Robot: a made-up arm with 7 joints. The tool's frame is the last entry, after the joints.
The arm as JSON. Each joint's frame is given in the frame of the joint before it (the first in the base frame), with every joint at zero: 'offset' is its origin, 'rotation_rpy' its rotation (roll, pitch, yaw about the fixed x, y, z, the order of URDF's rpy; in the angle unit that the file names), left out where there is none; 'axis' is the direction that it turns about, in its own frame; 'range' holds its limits. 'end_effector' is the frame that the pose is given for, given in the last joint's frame.
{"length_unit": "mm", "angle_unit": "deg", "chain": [
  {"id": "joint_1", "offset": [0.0, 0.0, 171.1], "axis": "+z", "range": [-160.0, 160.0]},
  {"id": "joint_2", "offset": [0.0, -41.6, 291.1], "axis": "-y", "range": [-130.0, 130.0]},
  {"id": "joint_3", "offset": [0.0, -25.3, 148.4], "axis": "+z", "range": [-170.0, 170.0]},
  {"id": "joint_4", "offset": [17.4, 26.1, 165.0], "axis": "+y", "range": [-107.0, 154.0]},
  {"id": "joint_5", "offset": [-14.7, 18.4, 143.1], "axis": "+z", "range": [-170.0, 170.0]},
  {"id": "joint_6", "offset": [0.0, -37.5, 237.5], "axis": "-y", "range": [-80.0, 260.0]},
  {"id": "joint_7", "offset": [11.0, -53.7, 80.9], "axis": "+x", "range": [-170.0, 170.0]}
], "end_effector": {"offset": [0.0, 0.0, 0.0], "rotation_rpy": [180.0, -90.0, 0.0]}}
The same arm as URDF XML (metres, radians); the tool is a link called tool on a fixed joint. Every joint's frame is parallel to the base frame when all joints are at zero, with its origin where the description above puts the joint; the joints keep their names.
<robot name="arm">
<joint name="joint_1" type="revolute"><parent link="base_link"/><child link="link1"/><origin xyz="0 0 0.1711" rpy="0 0 0"/><axis xyz="0 0 1"/><limit lower="-2.7925" upper="2.7925"/></joint>
<joint name="joint_2" type="revolute"><parent link="link1"/><child link="link2"/><origin xyz="0 -0.0416 0.2911" rpy="0 0 0"/><axis xyz="0 -1 0"/><limit lower="-2.2689" upper="2.2689"/></joint>
<joint name="joint_3" type="revolute"><parent link="link2"/><child link="link3"/><origin xyz="0 -0.0253 0.1484" rpy="0 0 0"/><axis xyz="0 0 1"/><limit lower="-2.9671" upper="2.9671"/></joint>
<joint name="joint_4" type="revolute"><parent link="link3"/><child link="link4"/><origin xyz="0.0174 0.0261 0.165" rpy="0 0 0"/><axis xyz="0 1 0"/><limit lower="-1.8675" upper="2.6878"/></joint>
<joint name="joint_5" type="revolute"><parent link="link4"/><child link="link5"/><origin xyz="-0.0147 0.0184 0.1431" rpy="0 0 0"/><axis xyz="0 0 1"/><limit lower="-2.9671" upper="2.9671"/></joint>
<joint name="joint_6" type="revolute"><parent link="link5"/><child link="link6"/><origin xyz="0 -0.0375 0.2375" rpy="0 0 0"/><axis xyz="0 -1 0"/><limit lower="-1.3963" upper="4.5379"/></joint>
<joint name="joint_7" type="revolute"><parent link="link6"/><child link="link7"/><origin xyz="0.011 -0.0537 0.0809" rpy="0 0 0"/><axis xyz="1 0 0"/><limit lower="-2.9671" upper="2.9671"/></joint>
<joint name="tool_joint" type="fixed"><parent link="link7"/><child link="tool"/><origin xyz="0 0 0" rpy="3.1416 -1.5708 0"/></joint>
<link name="base_link"/>
<link name="link1"/>
<link name="link2"/>
<link name="link3"/>
<link name="link4"/>
<link name="link5"/>
<link name="link6"/>
<link name="link7"/>
<link name="tool"/>
</robot>

